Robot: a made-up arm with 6 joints. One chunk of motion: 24 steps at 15 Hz.
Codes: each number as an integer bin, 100 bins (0 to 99) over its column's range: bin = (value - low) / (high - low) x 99, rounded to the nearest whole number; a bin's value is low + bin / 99 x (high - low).
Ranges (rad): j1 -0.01..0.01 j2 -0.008..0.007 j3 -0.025..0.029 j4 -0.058..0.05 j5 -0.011..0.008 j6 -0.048..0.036
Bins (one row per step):
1: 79 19 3 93 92 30
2: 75 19 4 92 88 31
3: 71 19 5 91 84 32
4: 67 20 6 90 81 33
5: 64 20 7 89 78 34
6: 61 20 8 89 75 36
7: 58 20 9 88 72 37
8: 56 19 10 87 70 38
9: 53 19 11 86 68 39
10: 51 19 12 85 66 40
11: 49 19 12 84 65 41
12: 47 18 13 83 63 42
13: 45 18 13 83 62 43
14: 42 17 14 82 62 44
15: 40 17 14 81 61 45
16: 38 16 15 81 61 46
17: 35 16 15 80 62 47
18: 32 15 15 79 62 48
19: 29 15 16 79 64 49
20: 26 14 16 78 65 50
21: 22 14 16 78 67 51
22: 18 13 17 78 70 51
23: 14 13 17 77 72 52
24: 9 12 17 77 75 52
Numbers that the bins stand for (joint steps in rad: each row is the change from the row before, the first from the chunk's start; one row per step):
1: 0.00596 -0.00512 -0.02336 0.04345 0.00666 -0.02255
2: 0.00515 -0.00512 -0.02282 0.04236 0.00589 -0.02170
3: 0.00434 -0.00512 -0.02227 0.04127 0.00512 -0.02085
4: 0.00354 -0.00497 -0.02173 0.04018 0.00455 -0.02000
5: 0.00293 -0.00497 -0.02118 0.03909 0.00397 -0.01915
6: 0.00232 -0.00497 -0.02064 0.03909 0.00339 -0.01745
7: 0.00172 -0.00497 -0.02009 0.03800 0.00282 -0.01661
8: 0.00131 -0.00512 -0.01955 0.03691 0.00243 -0.01576
9: 0.00071 -0.00512 -0.01900 0.03582 0.00205 -0.01491
10: 0.00030 -0.00512 -0.01845 0.03473 0.00167 -0.01406
11: -0.00010 -0.00512 -0.01845 0.03364 0.00147 -0.01321
12: -0.00051 -0.00527 -0.01791 0.03255 0.00109 -0.01236
13: -0.00091 -0.00527 -0.01791 0.03255 0.00090 -0.01152
14: -0.00152 -0.00542 -0.01736 0.03145 0.00090 -0.01067
15: -0.00192 -0.00542 -0.01736 0.03036 0.00071 -0.00982
16: -0.00232 -0.00558 -0.01682 0.03036 0.00071 -0.00897
17: -0.00293 -0.00558 -0.01682 0.02927 0.00090 -0.00812
18: -0.00354 -0.00573 -0.01682 0.02818 0.00090 -0.00727
19: -0.00414 -0.00573 -0.01627 0.02818 0.00128 -0.00642
20: -0.00475 -0.00588 -0.01627 0.02709 0.00147 -0.00558
21: -0.00556 -0.00588 -0.01627 0.02709 0.00186 -0.00473
22: -0.00636 -0.00603 -0.01573 0.02709 0.00243 -0.00473
23: -0.00717 -0.00603 -0.01573 0.02600 0.00282 -0.00388
24: -0.00818 -0.00618 -0.01573 0.02600 0.00339 -0.00388

